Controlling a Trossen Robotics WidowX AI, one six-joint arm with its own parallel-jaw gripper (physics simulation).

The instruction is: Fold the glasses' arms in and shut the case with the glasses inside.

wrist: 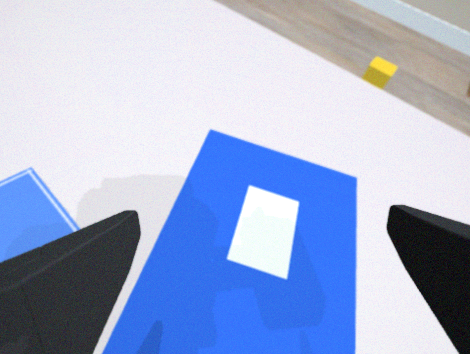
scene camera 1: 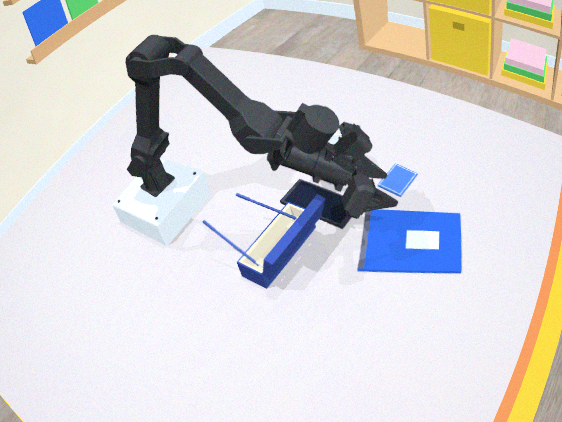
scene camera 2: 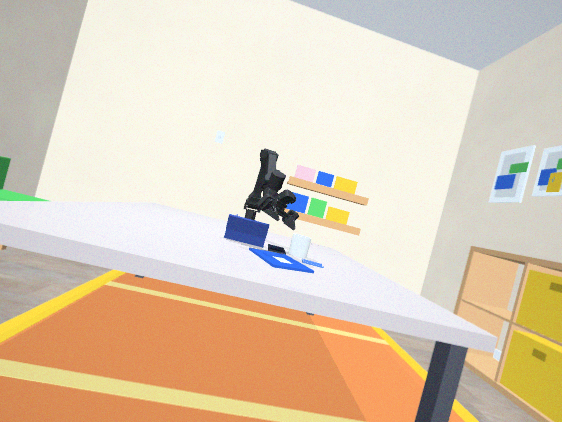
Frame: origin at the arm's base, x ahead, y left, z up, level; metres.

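Where they show: gripper, between the fingertips: [wrist: 262, 219] [scene camera 1: 391, 189] [scene camera 2: 286, 225]; arm's base, origin of its link: [scene camera 1: 157, 183].
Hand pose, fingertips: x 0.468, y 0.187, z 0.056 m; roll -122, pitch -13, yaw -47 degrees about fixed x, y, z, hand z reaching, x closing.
Observation:
Things, the pixels of their top centre, and the offset from my fingertips. "spot": a spot on its surface instead.
- glasses case, a spot on its surface: [scene camera 1: 300, 231] spot: dy -0.143, dx -0.102, dz -0.031 m
- blue book, centre of its top: [wrist: 261, 250] [scene camera 1: 413, 239] [scene camera 2: 279, 258] dy +0.005, dx +0.050, dz -0.113 m
- light blue card, centre of its top: [wrist: 14, 224] [scene camera 1: 398, 178] [scene camera 2: 312, 262] dy +0.135, dx -0.063, dz -0.116 m
- black tray, a spot on its surface: [scene camera 1: 296, 192] spot: dy -0.015, dx -0.225, dz -0.113 m
- white cup, a spot on its surface: [scene camera 2: 300, 247] spot: dy +0.083, dx -0.137, dz -0.080 m
The glasses case [scene camera 1: 300, 231] [scene camera 2: 246, 231] is dark blue with a cream lining and stands open on the table, its lid upright. The glasses' two thin blue arms stick out of the case's open side in scene camera 1: one arm [scene camera 1: 265, 205] at the far end, the other arm [scene camera 1: 227, 240] at the near end, apart and unfolded. The rest of the glasses is hidden or too small to tell. My gripper [scene camera 1: 391, 189] [scene camera 2: 285, 223] [wrist: 262, 219] is open and empty, above the table beyond the lid's far end. The case does not show in the wrist view.
A blue book [scene camera 1: 385, 250] [wrist: 280, 162] with a white label lies beyond the lid. A light blue card [scene camera 1: 398, 180] [scene camera 2: 312, 263] [wrist: 25, 215] lies near it. A black tray [scene camera 1: 296, 192] lies partly under the gripper. A white cup [scene camera 2: 300, 247] stands behind the book.

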